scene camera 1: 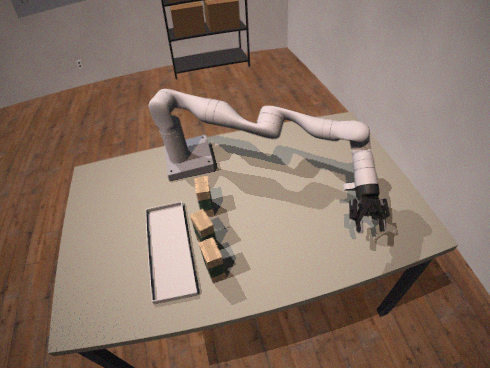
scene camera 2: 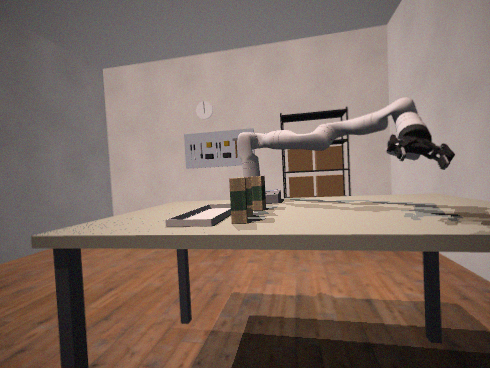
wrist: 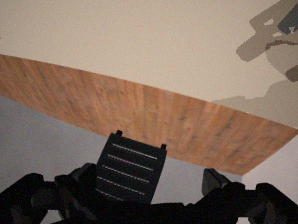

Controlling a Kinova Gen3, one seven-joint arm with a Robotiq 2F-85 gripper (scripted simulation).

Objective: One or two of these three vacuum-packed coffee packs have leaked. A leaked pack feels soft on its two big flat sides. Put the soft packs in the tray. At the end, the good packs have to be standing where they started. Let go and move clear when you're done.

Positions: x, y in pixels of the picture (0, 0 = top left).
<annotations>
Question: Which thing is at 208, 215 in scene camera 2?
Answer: A white tray.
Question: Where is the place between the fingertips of the gripper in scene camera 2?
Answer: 423, 162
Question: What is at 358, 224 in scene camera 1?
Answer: The gripper.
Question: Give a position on a white tray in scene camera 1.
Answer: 171, 272
</annotations>
